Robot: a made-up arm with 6 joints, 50 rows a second.
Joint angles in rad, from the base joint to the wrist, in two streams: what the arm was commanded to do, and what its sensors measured. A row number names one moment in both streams.
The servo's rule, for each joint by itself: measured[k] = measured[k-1] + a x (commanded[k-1-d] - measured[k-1]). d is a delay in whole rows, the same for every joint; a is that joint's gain. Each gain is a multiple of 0.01, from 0.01 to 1. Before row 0 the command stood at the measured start. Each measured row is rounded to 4 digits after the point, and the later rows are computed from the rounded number. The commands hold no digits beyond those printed.
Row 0, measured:
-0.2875 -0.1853 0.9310 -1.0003 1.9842 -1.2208
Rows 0 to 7, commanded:
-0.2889 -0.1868 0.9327 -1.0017 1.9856 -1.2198
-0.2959 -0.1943 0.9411 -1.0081 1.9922 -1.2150
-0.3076 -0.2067 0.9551 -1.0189 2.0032 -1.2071
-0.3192 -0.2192 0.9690 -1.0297 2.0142 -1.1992
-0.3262 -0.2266 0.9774 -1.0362 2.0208 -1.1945
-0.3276 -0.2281 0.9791 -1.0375 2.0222 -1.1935
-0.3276 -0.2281 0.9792 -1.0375 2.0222 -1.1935
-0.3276 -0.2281 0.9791 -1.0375 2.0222 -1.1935
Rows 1 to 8, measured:
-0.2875 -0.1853 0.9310 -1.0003 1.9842 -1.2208
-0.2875 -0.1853 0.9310 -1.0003 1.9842 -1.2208
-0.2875 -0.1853 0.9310 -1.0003 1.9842 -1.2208
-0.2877 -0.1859 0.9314 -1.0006 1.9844 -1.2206
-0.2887 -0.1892 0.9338 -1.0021 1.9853 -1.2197
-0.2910 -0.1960 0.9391 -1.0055 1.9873 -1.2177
-0.2944 -0.2050 0.9466 -1.0103 1.9903 -1.2147
-0.2982 -0.2134 0.9543 -1.0155 1.9937 -1.2115
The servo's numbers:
d 3
a 0.12 0.39 0.25 0.20 0.11 0.16

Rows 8 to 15, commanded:
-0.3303 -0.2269 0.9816 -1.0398 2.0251 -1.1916
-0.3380 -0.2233 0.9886 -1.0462 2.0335 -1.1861
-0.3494 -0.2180 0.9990 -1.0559 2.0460 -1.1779
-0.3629 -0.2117 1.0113 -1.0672 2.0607 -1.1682
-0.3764 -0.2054 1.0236 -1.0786 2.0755 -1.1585
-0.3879 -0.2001 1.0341 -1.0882 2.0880 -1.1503
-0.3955 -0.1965 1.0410 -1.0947 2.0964 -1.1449
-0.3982 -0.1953 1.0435 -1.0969 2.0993 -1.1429
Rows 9 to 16, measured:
-0.3017 -0.2191 0.9605 -1.0199 1.9968 -1.2086
-0.3048 -0.2226 0.9652 -1.0234 1.9996 -1.2062
-0.3075 -0.2247 0.9687 -1.0262 2.0021 -1.2042
-0.3102 -0.2256 0.9719 -1.0289 2.0046 -1.2022
-0.3135 -0.2247 0.9761 -1.0324 2.0078 -1.1996
-0.3178 -0.2221 0.9818 -1.0371 2.0120 -1.1961
-0.3232 -0.2180 0.9892 -1.0431 2.0174 -1.1916
-0.3296 -0.2131 0.9978 -1.0502 2.0238 -1.1863

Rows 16 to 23, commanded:
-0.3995 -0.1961 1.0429 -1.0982 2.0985 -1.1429
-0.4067 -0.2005 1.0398 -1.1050 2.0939 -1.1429
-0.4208 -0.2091 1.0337 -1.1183 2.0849 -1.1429
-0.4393 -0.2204 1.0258 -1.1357 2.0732 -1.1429
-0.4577 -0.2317 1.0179 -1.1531 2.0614 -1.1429
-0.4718 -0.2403 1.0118 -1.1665 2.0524 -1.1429
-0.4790 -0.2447 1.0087 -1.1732 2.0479 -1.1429
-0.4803 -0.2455 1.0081 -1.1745 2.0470 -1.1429
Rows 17 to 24, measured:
-0.3366 -0.2080 1.0069 -1.0578 2.0309 -1.1805
-0.3437 -0.2035 1.0154 -1.0652 2.0381 -1.1748
-0.3502 -0.2003 1.0224 -1.0715 2.0448 -1.1697
-0.3561 -0.1987 1.0275 -1.0768 2.0507 -1.1654
-0.3622 -0.1994 1.0306 -1.0824 2.0555 -1.1618
-0.3692 -0.2032 1.0314 -1.0896 2.0587 -1.1588
-0.3776 -0.2099 1.0300 -1.0988 2.0603 -1.1563
-0.3872 -0.2184 1.0270 -1.1097 2.0604 -1.1542

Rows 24 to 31, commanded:
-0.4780 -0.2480 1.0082 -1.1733 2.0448 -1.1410
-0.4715 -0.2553 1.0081 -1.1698 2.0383 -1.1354
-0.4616 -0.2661 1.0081 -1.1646 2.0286 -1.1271
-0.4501 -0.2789 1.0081 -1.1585 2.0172 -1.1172
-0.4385 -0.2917 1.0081 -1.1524 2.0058 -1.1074
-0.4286 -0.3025 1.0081 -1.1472 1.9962 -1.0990
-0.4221 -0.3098 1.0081 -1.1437 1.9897 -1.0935
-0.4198 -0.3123 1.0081 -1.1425 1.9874 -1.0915
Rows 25 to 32, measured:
-0.3974 -0.2269 1.0232 -1.1211 2.0595 -1.1524
-0.4072 -0.2338 1.0196 -1.1315 2.0582 -1.1509
-0.4160 -0.2384 1.0167 -1.1401 2.0570 -1.1496
-0.4234 -0.2421 1.0146 -1.1467 2.0557 -1.1482
-0.4292 -0.2472 1.0130 -1.1513 2.0538 -1.1462
-0.4331 -0.2546 1.0118 -1.1540 2.0510 -1.1431
-0.4351 -0.2641 1.0109 -1.1549 2.0473 -1.1390
-0.4355 -0.2749 1.0102 -1.1544 2.0427 -1.1339

